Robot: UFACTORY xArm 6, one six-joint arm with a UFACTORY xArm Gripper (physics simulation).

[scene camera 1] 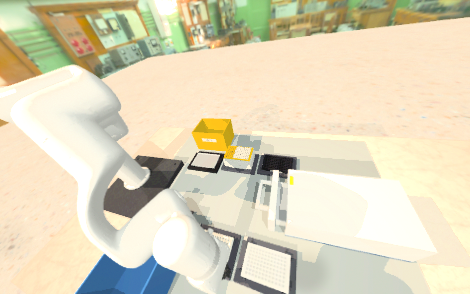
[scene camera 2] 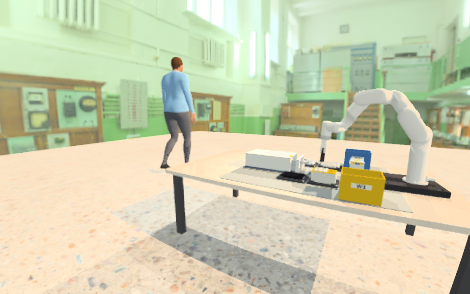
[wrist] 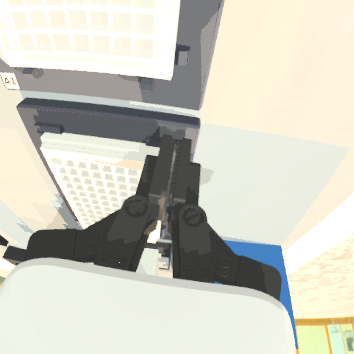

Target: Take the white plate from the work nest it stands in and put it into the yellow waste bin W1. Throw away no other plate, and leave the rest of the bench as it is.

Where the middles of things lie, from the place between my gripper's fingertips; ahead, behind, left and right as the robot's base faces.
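My gripper: 30 mm below the white device (scene camera 1: 370, 215), 290 mm short of it, 210 mm to the right of it.
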